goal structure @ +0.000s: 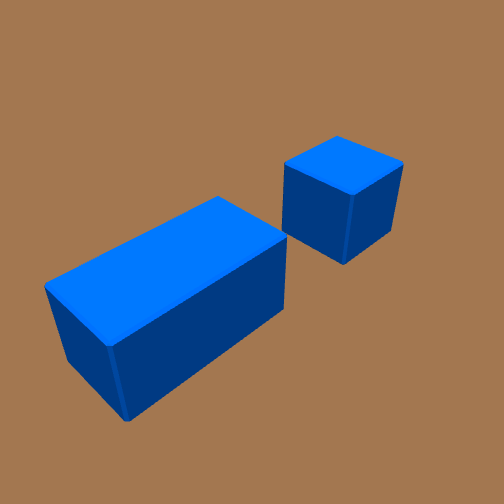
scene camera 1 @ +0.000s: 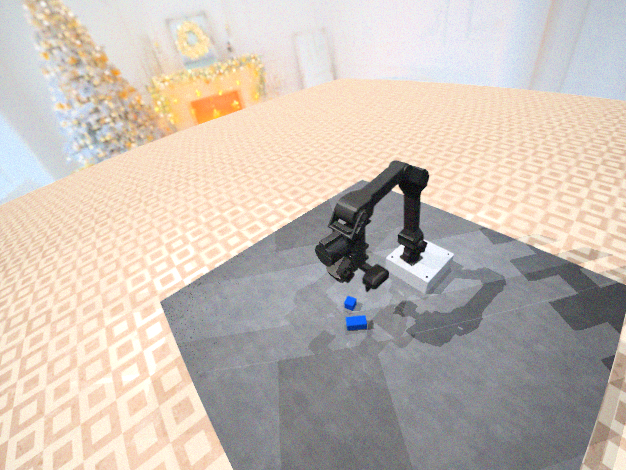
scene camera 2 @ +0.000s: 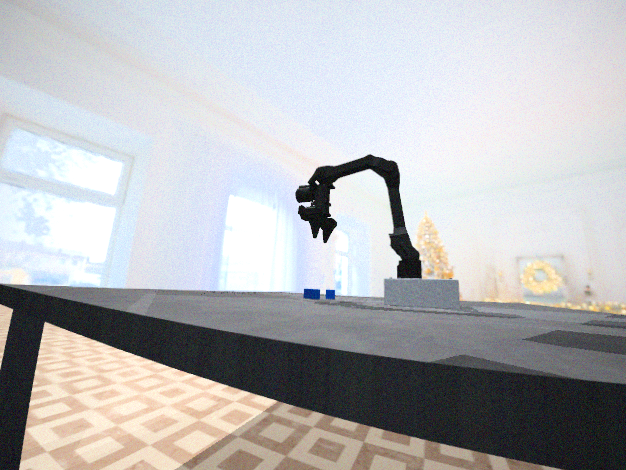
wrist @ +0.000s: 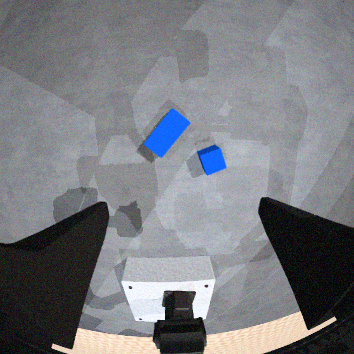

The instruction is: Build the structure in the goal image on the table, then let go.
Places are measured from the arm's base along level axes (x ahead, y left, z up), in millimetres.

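Pixels of known places: gripper, fingertip midpoint: [scene camera 1: 355, 282] [scene camera 2: 320, 240] [wrist: 185, 208]; arm's base at its link origin: [scene camera 1: 411, 257] [scene camera 2: 410, 280] [wrist: 177, 298].
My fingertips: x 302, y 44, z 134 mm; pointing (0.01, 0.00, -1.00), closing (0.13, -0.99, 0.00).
Observation:
For each thing: its top centre in the pictures, then the offset to it from my fingertips. Level surfaces: height alone.
- blue oblong block at its top centre: [wrist: 166, 132] [scene camera 1: 356, 320] [scene camera 2: 311, 288] 172 mm down, 18 mm ahead, 13 mm left
- dark grey table at its surface level: 205 mm down
- smaller blue cube at its top centre: [wrist: 213, 161] [scene camera 1: 350, 300] [scene camera 2: 330, 289] 172 mm down, 16 mm back, 61 mm right
A blue oblong block [scene camera 1: 356, 322] [scene camera 2: 311, 293] [wrist: 167, 133] lies flat on the dark grey table [scene camera 1: 333, 409] [scene camera 2: 252, 318]. A smaller blue cube [scene camera 1: 350, 303] [scene camera 2: 330, 294] [wrist: 212, 160] sits on the table beside it, on the side nearer the arm's base, with a gap between the two. The cube is turned at a different angle from the block. My gripper [scene camera 1: 355, 284] [scene camera 2: 320, 239] [wrist: 185, 208] is open and empty, pointing down high above the table. In the wrist view both pieces show beyond the fingertips, between the lines of the two fingers.
The arm stands on a white box-shaped base [scene camera 1: 438, 259] [scene camera 2: 421, 293] [wrist: 170, 270], a short way from the cube. The table's edges show in both scene views, with patterned floor beyond. Shadows of the arm fall on the table around the pieces.

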